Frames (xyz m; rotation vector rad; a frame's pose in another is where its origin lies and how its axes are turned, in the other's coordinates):
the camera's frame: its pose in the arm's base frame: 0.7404 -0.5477 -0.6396 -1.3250 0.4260 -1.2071
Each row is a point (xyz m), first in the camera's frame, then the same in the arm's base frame.
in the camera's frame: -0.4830 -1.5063 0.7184
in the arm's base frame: 0.5094 0.5206 0.7108
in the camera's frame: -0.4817 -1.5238 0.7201
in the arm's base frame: 0.5039 0.5239 0.7273
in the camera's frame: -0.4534 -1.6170 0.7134
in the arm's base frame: 0.4702 0.5154 0.8185
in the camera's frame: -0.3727 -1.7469 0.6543
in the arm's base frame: 0.3984 0.4439 0.9474
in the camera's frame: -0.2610 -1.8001 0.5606
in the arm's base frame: 0.3425 0.3135 1.0105
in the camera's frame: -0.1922 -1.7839 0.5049
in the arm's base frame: 0.3303 0.2245 1.0065
